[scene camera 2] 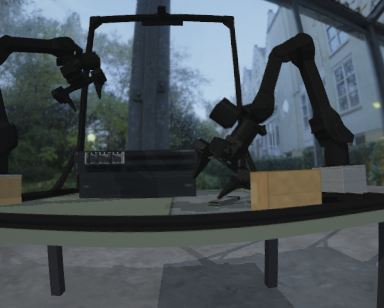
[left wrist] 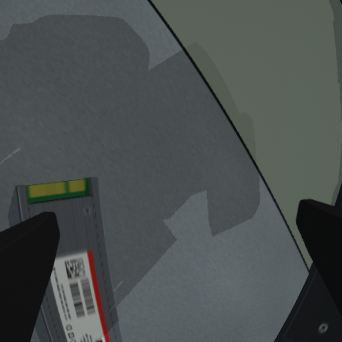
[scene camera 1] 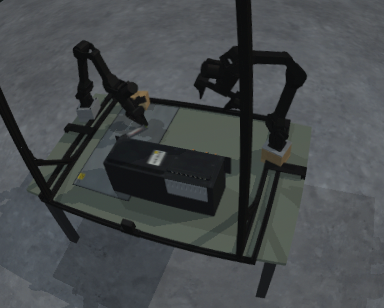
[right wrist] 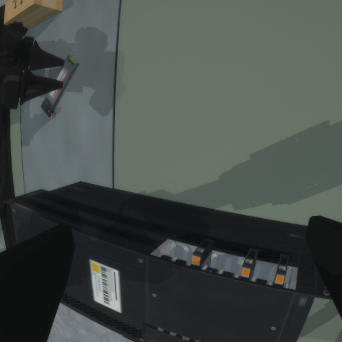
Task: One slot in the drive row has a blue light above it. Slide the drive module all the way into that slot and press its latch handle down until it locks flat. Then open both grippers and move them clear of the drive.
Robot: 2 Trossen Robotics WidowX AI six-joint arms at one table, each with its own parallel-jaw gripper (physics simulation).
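Places are measured from the left arm's base along level axes (x ahead, y left, z up), in centimetres.
Where they show: left gripper, fingertip midpoint: [scene camera 2: 205, 188] [left wrist: 180, 220] [scene camera 1: 145, 125] [right wrist: 63, 72]; right gripper, fingertip midpoint: [scene camera 2: 87, 104] [scene camera 1: 211, 104] [right wrist: 194, 234]; left arm's base, link origin: [scene camera 2: 337, 166] [scene camera 1: 86, 103]; right arm's base, link origin: [scene camera 1: 277, 144].
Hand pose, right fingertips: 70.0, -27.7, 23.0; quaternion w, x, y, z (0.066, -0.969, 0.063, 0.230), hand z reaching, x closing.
Observation:
Each offset is from my right fingertips to the top centre of the thing, as dx, dy, dz. "pt": to the spot under its first point. Level surfaces: height alone.
The drive module {-39.8, +14.9, -30.5} [scene camera 1: 135, 132] [scene camera 2: 225, 201] [left wrist: 82, 235] [right wrist: 69, 75] lies flat on the grey mat, label up, its gold-contact end away from the drive box. My left gripper [scene camera 1: 131, 131] [scene camera 2: 207, 186] [left wrist: 180, 220] [right wrist: 63, 72] is open and low over it; in the left wrist view one finger covers part of the module's left side. My right gripper [scene camera 1: 214, 102] [scene camera 2: 87, 103] [right wrist: 194, 234] is open, empty and high. In the right wrist view, a small blue light {pt -4.9, -10.4, -14.5} [right wrist: 210, 271] is lit on the black drive box {-5.3, -17.3, -13.5} [scene camera 1: 165, 175] [scene camera 2: 137, 175] [right wrist: 200, 305], beside an empty slot [right wrist: 225, 260].
Orange-marked drives [right wrist: 196, 260] [right wrist: 246, 271] [right wrist: 281, 278] sit in the drive row. A cardboard block {-44.4, +35.4, -23.4} [scene camera 1: 141, 100] [scene camera 2: 286, 190] [right wrist: 32, 12] stands near the left arm. The grey mat {dz -31.4} [scene camera 1: 95, 167] [right wrist: 70, 165] runs partly under the box. Dark frame posts [scene camera 1: 245, 75] rise from the table.

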